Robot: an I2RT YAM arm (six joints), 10 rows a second.
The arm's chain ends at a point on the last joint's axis. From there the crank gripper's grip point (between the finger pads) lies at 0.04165 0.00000 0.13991 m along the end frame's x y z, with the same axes.
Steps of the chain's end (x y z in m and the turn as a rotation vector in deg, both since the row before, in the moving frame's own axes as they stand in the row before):
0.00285, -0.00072, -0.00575, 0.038, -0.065, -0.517
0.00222, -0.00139, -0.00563, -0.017, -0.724, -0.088
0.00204, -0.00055, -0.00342, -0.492, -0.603, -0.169
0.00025, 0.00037, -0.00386, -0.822, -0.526, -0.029
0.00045, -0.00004, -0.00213, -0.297, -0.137, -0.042
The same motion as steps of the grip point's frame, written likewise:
0.00269, -0.00119, -0.00570, 0.038, -0.065, -0.517
0.00045, -0.00141, -0.00511, -0.017, -0.724, -0.088
0.00057, 0.00053, -0.00299, -0.492, -0.603, -0.169
-0.00104, 0.00236, -0.00350, -0.822, -0.526, -0.029
0.00012, 0.00066, -0.00203, -0.297, -0.137, -0.042

